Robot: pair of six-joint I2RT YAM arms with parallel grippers.
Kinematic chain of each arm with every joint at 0, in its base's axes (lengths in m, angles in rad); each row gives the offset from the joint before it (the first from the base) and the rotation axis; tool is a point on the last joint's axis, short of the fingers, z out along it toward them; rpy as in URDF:
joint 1: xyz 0 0 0.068 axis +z
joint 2: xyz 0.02 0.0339 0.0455 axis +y
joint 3: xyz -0.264 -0.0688 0 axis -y
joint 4: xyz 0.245 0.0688 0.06 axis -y
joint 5: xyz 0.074 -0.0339 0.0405 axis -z
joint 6: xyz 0.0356 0 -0.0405 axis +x
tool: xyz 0 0 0 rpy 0 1.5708 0
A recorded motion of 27 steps. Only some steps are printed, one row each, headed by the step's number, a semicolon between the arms.
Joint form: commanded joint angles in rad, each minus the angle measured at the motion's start. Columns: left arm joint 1, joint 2, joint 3, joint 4, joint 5, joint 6; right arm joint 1, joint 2, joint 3, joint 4, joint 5, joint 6.
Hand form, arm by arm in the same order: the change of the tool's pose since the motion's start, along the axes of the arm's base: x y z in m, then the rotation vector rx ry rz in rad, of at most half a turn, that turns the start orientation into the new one. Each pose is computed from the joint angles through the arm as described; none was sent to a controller.
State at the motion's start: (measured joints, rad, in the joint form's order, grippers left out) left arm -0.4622 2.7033 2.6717 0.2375 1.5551 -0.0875; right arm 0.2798 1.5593 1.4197 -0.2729 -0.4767 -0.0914
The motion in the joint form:
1: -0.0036 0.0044 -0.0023 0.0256 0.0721 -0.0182; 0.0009 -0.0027 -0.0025 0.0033 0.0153 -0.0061
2: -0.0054 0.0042 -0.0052 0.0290 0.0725 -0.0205; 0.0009 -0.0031 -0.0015 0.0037 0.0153 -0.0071
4: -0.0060 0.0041 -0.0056 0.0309 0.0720 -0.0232; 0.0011 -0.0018 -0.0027 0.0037 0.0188 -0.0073
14: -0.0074 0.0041 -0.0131 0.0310 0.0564 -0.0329; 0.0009 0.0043 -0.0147 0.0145 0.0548 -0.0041
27: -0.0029 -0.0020 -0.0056 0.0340 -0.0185 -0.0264; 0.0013 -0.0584 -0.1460 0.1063 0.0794 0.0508
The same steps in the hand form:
1: -0.0028 -0.0009 -0.0019 0.0138 -0.0077 -0.0740; -0.0003 -0.0003 0.0003 -0.0089 -0.0091 -0.0110
2: -0.0032 -0.0018 -0.0025 0.0146 -0.0063 -0.0761; -0.0004 -0.0003 0.0008 -0.0091 -0.0115 -0.0106
4: -0.0034 -0.0021 -0.0024 0.0151 -0.0053 -0.0762; 0.0000 -0.0002 -0.0001 -0.0113 -0.0096 -0.0135
14: -0.0029 -0.0033 -0.0047 0.0196 0.0115 -0.0624; 0.0025 -0.0008 -0.0055 -0.0252 -0.0044 -0.0478
27: -0.0007 -0.0015 0.0020 -0.0060 -0.0015 0.0150; -0.0112 -0.0054 -0.0213 0.0100 0.0058 -0.0898

